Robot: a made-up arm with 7 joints. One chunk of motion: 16 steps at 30 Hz.
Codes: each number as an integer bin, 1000 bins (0 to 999) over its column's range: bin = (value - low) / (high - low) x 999, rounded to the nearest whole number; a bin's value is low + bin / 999 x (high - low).
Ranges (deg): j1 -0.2..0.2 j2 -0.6..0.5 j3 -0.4..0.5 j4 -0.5..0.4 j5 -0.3..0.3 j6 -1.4..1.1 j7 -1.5..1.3
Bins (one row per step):
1: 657 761 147 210 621 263 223
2: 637 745 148 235 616 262 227
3: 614 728 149 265 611 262 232
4: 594 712 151 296 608 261 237
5: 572 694 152 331 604 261 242
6: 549 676 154 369 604 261 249
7: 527 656 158 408 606 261 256
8: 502 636 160 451 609 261 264
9: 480 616 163 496 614 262 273
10: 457 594 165 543 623 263 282
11: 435 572 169 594 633 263 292
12: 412 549 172 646 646 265 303
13: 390 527 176 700 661 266 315
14: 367 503 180 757 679 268 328
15: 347 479 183 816 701 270 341
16: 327 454 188 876 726 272 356
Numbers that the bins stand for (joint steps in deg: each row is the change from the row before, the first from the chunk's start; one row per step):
1: 0.063 0.238 -0.268 -0.311 0.073 -0.742 -0.875
2: 0.055 0.220 -0.267 -0.288 0.070 -0.744 -0.864
3: 0.046 0.202 -0.266 -0.261 0.067 -0.744 -0.850
4: 0.038 0.184 -0.264 -0.233 0.065 -0.747 -0.836
5: 0.029 0.164 -0.263 -0.202 0.063 -0.747 -0.822
6: 0.020 0.144 -0.261 -0.168 0.063 -0.747 -0.802
7: 0.011 0.122 -0.258 -0.132 0.064 -0.747 -0.782
8: 0.001 0.100 -0.256 -0.094 0.066 -0.747 -0.760
9: -0.008 0.078 -0.253 -0.053 0.069 -0.744 -0.735
10: -0.017 0.054 -0.251 -0.011 0.074 -0.742 -0.710
11: -0.026 0.030 -0.248 0.035 0.080 -0.742 -0.682
12: -0.035 0.005 -0.245 0.082 0.088 -0.737 -0.651
13: -0.044 -0.020 -0.241 0.131 0.097 -0.734 -0.617
14: -0.053 -0.046 -0.238 0.182 0.108 -0.729 -0.581
15: -0.061 -0.073 -0.235 0.235 0.121 -0.724 -0.544
16: -0.069 -0.100 -0.231 0.289 0.136 -0.719 -0.502

